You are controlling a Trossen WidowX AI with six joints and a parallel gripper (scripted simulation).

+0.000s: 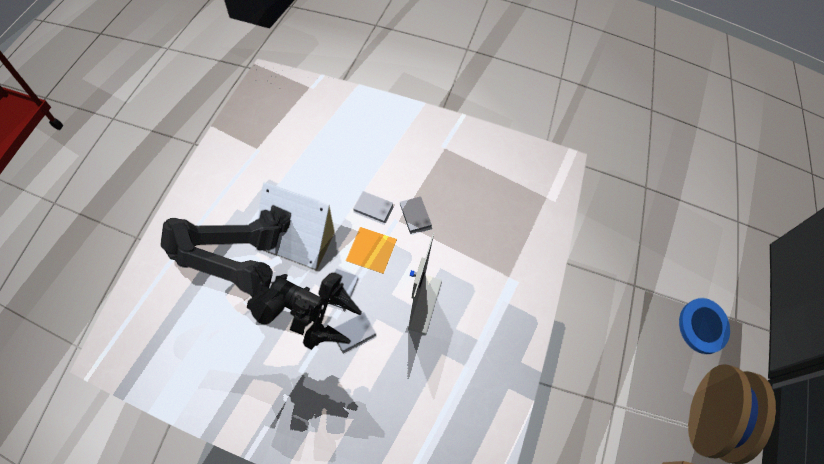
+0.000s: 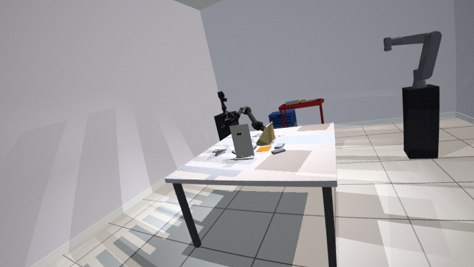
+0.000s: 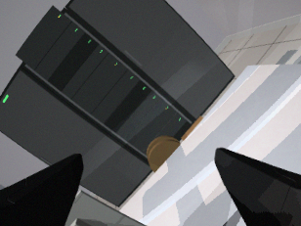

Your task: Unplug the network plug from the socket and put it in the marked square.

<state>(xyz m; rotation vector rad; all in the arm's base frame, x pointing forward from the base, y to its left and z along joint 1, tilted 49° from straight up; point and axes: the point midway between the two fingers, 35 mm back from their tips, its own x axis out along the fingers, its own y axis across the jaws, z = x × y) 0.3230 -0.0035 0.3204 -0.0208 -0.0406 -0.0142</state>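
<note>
Right now my gripper tip is 7 cm short of the network plug, 21 cm to the right of it and 8 cm above it. From my gripper tip the other things lie so: upright panel: 9 cm ahead, 20 cm to the left, 16 cm below; orange marked square: 11 cm behind, 31 cm to the left, 30 cm below.
</note>
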